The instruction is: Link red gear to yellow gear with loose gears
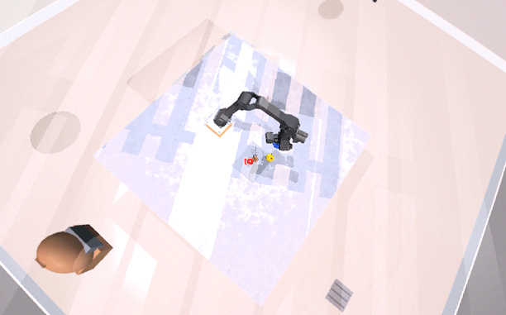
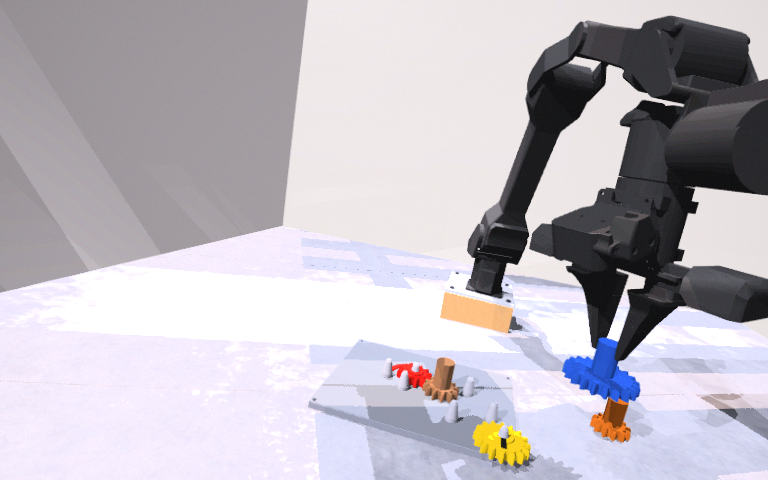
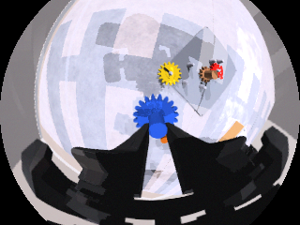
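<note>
The brown gear lies 5 cm behind my gripper tip, 14 cm to the right of it and 9 cm below it. Also, from my gripper tip: red gear 6 cm behind, 18 cm to the right, 10 cm below; blue gear 1 cm below; orange gear 8 cm behind, 5 cm to the left, 10 cm below.
</note>
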